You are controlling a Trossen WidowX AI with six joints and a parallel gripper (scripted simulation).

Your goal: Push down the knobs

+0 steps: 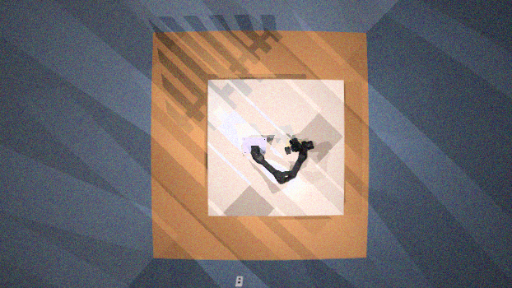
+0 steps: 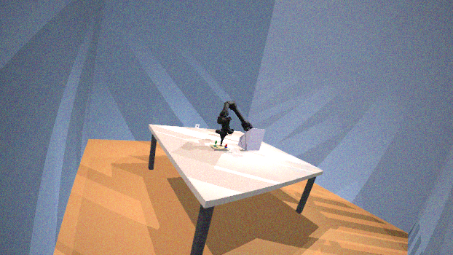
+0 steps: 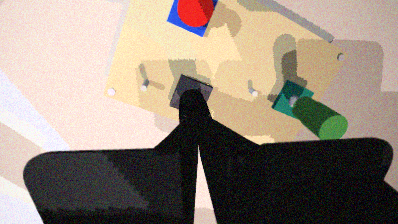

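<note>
My gripper tip is now 80 mm short of the dark green knob, 10 mm to the right of it and 10 mm above it.
</note>
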